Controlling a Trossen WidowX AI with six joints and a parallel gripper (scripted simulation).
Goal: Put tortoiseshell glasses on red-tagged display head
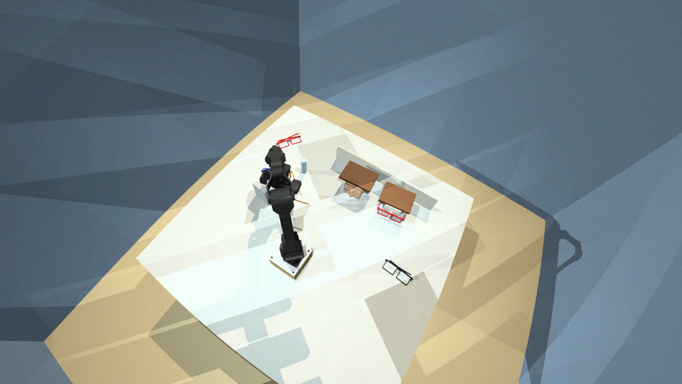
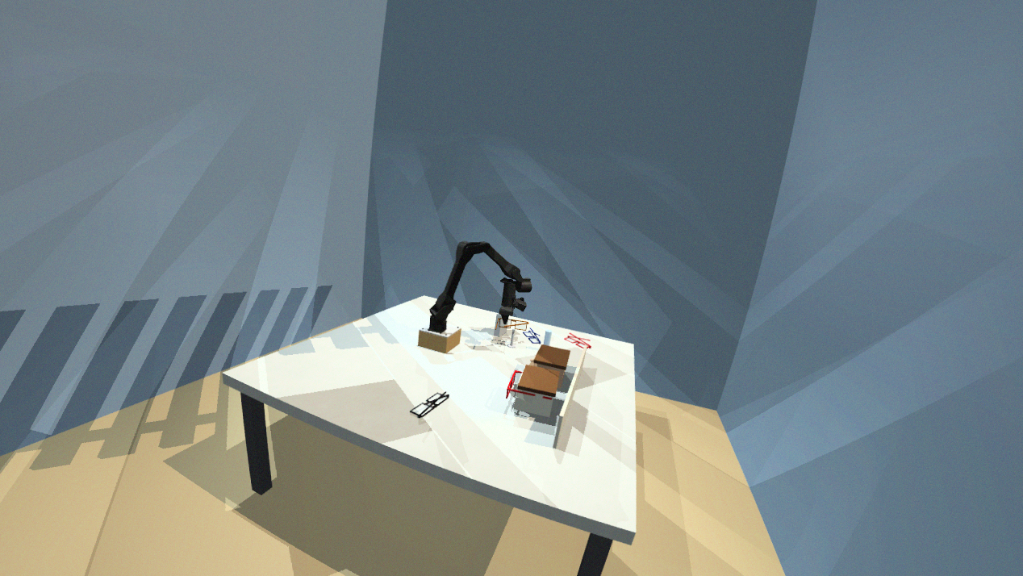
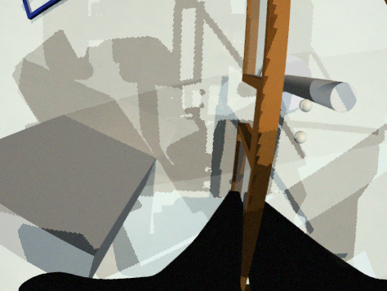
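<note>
Right now my gripper tip is 40 mm past the grey block, 100 mm to the right of it and 30 mm above it. Also, from my gripper tip: pale blue cylinder 210 mm ahead, 10 mm to the left, 40 mm below; then low board 360 mm ahead, 400 mm to the right, 40 mm below.
</note>
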